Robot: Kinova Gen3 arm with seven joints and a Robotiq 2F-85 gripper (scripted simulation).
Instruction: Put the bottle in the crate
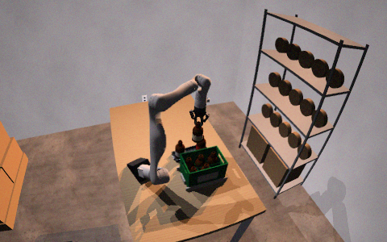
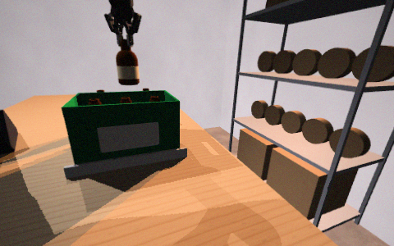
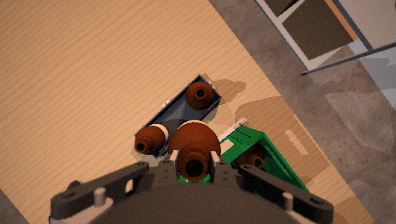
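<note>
The brown bottle lies 70 mm below my hand. Also, from my hand: green crate: 50 mm behind, 170 mm to the right, 250 mm below; dark tray: 10 mm behind, 60 mm to the left, 330 mm below.
</note>
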